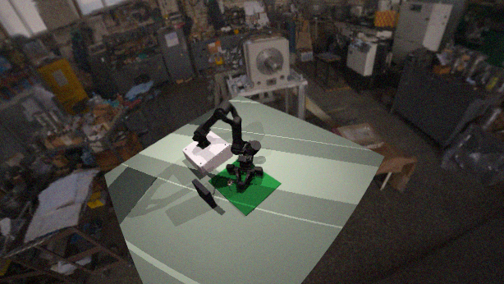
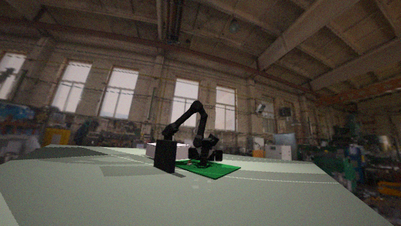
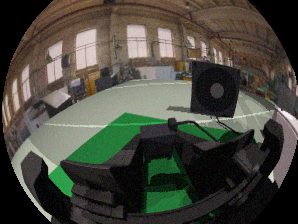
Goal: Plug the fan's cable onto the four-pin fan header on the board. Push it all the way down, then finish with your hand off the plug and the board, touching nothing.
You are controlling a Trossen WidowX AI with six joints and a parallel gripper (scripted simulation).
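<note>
Now: gripper tip 50 mm above the green board, 30 mm to the right of it and 30 mm past it. The rest, counted from my gripper tip: dark plug (10 mm below); then black fan (160 mm to the right, 80 mm behind, 20 mm above).
</note>
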